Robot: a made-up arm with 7 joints.
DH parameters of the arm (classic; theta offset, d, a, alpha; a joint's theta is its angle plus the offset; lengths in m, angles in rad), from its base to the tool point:
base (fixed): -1.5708 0.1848 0 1.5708
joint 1: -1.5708 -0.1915 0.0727 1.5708
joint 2: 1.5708 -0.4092 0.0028 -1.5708
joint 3: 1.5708 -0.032 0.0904 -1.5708
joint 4: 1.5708 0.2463 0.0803 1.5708
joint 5: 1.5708 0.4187 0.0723 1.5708
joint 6: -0.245 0 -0.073 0
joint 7: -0.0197 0 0.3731 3.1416
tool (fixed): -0.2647 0.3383 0 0
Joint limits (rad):
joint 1: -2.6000..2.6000
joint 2: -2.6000..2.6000
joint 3: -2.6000..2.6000
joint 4: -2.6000..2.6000
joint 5: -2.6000..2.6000
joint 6: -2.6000..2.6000
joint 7: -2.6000..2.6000
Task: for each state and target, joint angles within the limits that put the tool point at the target. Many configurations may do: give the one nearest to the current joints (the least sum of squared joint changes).
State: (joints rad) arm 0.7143 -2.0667 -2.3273 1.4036 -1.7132 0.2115 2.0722
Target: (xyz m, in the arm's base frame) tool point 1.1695 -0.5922 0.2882
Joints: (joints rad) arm 0.6855 -2.0981 -2.4492 1.3269 -1.6463 0.2481 2.1062
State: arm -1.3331 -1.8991 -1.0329 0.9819 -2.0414 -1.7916 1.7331
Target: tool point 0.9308 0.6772 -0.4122
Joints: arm -1.8011 -1.2713 -1.2723 0.4192 -2.1945 -1.5808 1.9187
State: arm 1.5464 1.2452 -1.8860 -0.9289 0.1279 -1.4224 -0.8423
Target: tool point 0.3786 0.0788 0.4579
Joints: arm 1.4489 1.2069 -1.9852 -0.8733 0.4689 -1.3447 -0.8250
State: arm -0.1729 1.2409 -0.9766 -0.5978 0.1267 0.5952 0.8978
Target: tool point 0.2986 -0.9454 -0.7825
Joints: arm -0.9183 1.1412 -0.7512 -0.0175 -0.1765 0.4702 0.7644
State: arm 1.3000 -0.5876 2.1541 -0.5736 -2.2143 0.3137 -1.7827
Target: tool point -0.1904 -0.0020 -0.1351
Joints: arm 1.0989 -0.5110 2.4846 -0.6566 -2.2153 -0.1613 -2.2489
